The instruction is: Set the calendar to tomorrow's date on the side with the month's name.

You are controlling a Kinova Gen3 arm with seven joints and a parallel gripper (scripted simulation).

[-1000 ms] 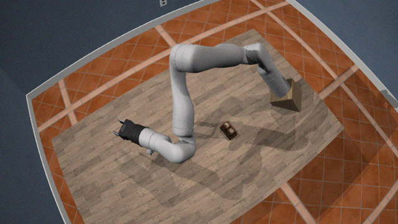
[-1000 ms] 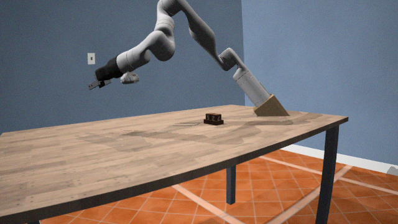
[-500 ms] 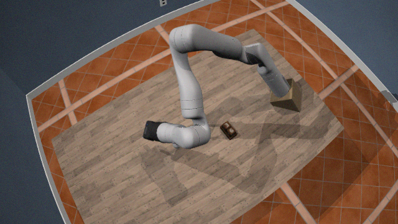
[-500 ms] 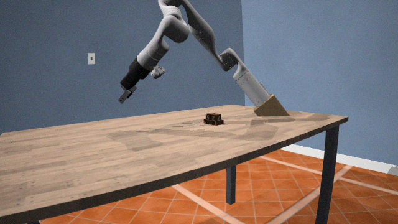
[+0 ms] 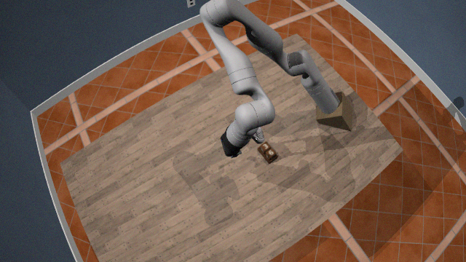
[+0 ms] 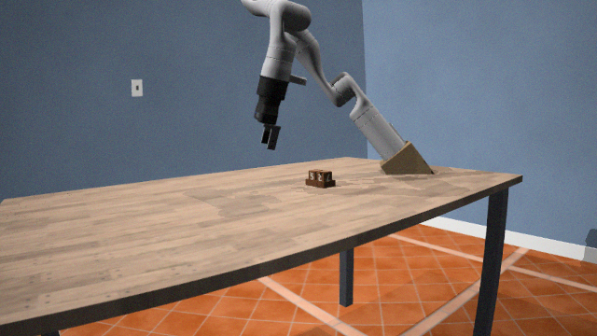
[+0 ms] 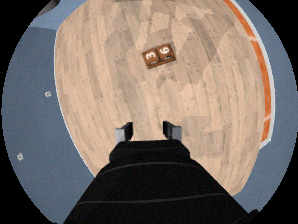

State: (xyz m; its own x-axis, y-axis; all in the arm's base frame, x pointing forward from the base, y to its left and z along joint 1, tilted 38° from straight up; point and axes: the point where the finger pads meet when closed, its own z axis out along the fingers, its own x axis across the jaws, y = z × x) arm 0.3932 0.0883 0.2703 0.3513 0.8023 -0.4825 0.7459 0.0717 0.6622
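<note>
My gripper is now 14 cm past the dark brown calendar tray, 5 cm to the right of it and 13 cm above it.
</note>
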